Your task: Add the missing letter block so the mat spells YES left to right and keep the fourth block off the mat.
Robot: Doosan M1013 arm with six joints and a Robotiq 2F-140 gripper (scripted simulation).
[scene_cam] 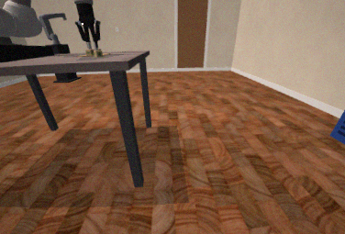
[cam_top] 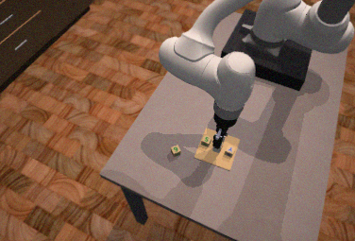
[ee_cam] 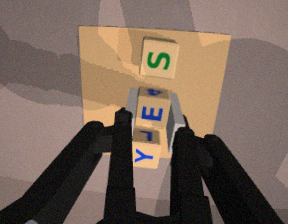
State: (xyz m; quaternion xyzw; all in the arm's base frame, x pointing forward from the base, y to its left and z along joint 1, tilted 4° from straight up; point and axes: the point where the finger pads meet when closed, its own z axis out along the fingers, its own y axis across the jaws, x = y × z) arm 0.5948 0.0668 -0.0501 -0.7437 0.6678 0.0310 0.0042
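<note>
Right now my hand is 4 cm above the tan mat.
</note>
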